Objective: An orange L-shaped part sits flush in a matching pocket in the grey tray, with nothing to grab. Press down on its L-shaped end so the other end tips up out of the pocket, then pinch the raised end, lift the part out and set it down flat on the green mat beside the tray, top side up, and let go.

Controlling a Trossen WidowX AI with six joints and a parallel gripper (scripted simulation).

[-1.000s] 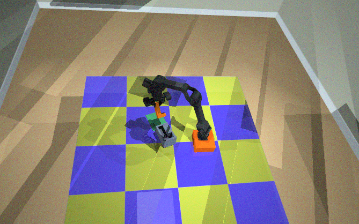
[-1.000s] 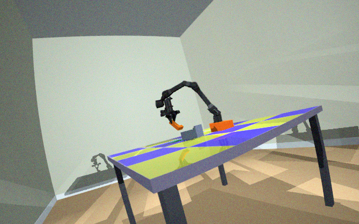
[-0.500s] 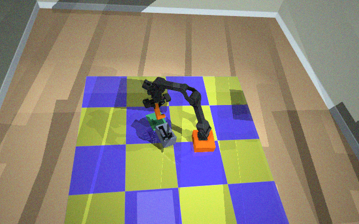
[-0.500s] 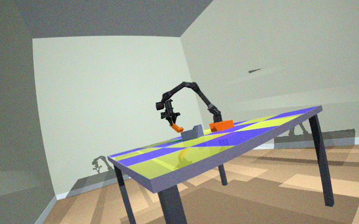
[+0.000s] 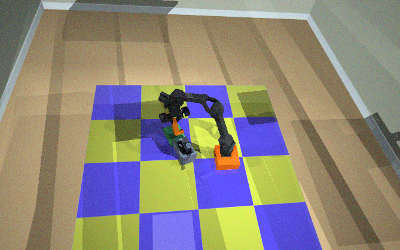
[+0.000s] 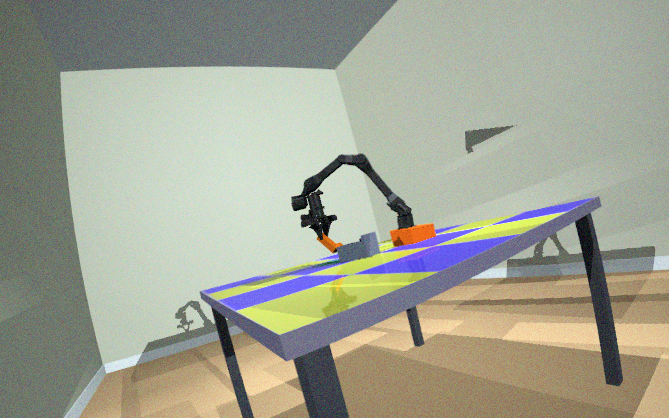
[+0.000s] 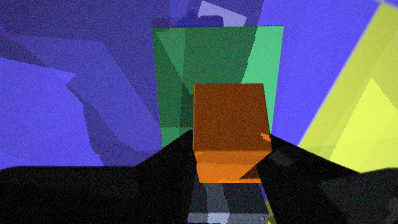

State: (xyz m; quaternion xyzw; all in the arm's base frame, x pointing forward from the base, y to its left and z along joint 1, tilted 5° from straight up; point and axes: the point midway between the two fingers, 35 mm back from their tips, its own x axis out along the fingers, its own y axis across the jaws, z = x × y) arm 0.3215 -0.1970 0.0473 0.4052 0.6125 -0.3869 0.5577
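My gripper tip is 10 mm past the green mat, 20 mm to the right of it and 120 mm above it. From my gripper tip the other things lie so: orange part (20 mm behind, 20 mm to the left, 30 mm below).
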